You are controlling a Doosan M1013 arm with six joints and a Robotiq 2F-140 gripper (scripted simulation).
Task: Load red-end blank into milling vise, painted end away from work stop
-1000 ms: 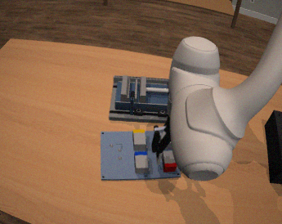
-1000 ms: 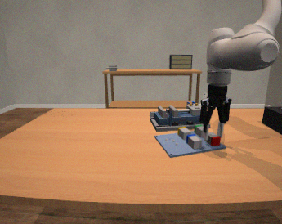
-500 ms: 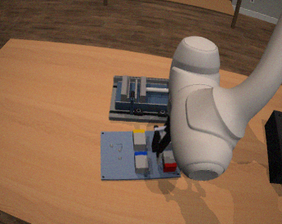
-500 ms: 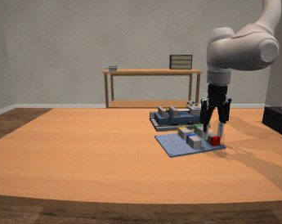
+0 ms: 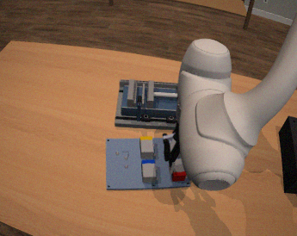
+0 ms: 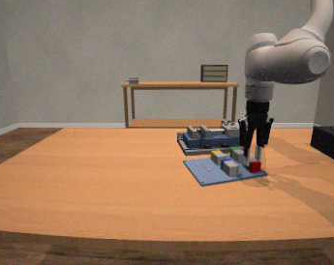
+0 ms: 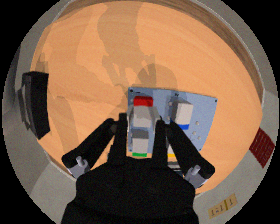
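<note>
Right now the blue-ended blank is 90 mm ahead of my hand and 30 mm below it. Round my hand: green-ended blank: 90 mm to the right, 30 mm below, 10 mm ahead; then yellow-ended blank: 100 mm ahead, 80 mm to the right, 30 mm below; then hose block: 270 mm to the right, 40 mm behind, 20 mm above.
</note>
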